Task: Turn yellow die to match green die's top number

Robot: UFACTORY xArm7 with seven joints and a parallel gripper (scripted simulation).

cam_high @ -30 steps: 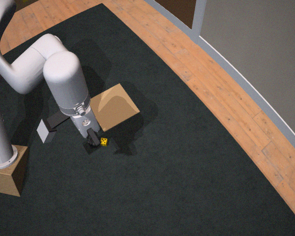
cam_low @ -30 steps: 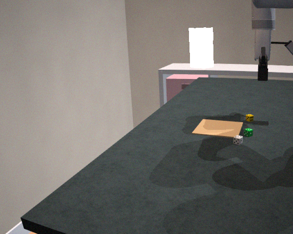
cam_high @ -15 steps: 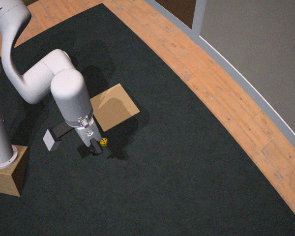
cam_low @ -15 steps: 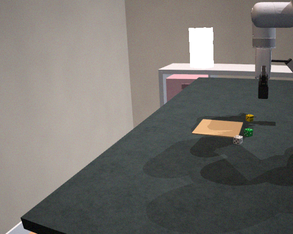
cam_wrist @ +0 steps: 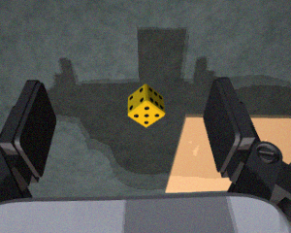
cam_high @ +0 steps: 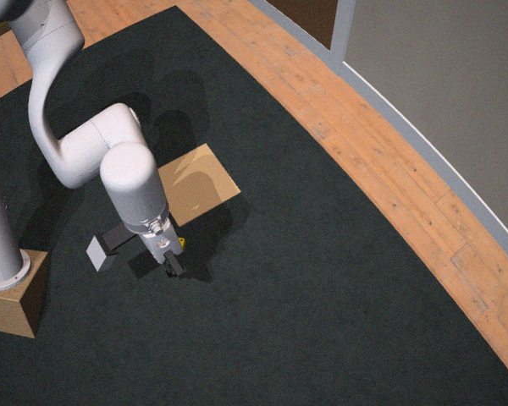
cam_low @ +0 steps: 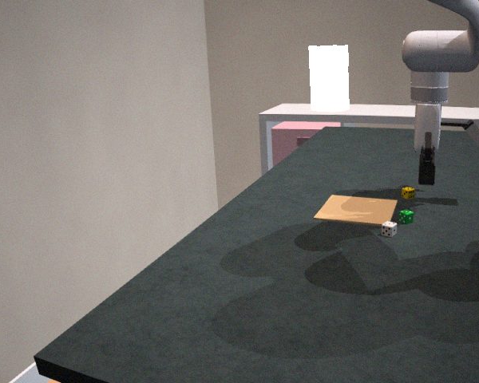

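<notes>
My hand is 3 cm short of the yellow die, 2 cm to the right of it and 4 cm above it. Also, from my hand: white die: 3 cm ahead, 23 cm to the left, 4 cm below; then green die: 1 cm ahead, 16 cm to the left, 4 cm below; then tan mat: 11 cm ahead, 13 cm to the left, 5 cm below.
</notes>
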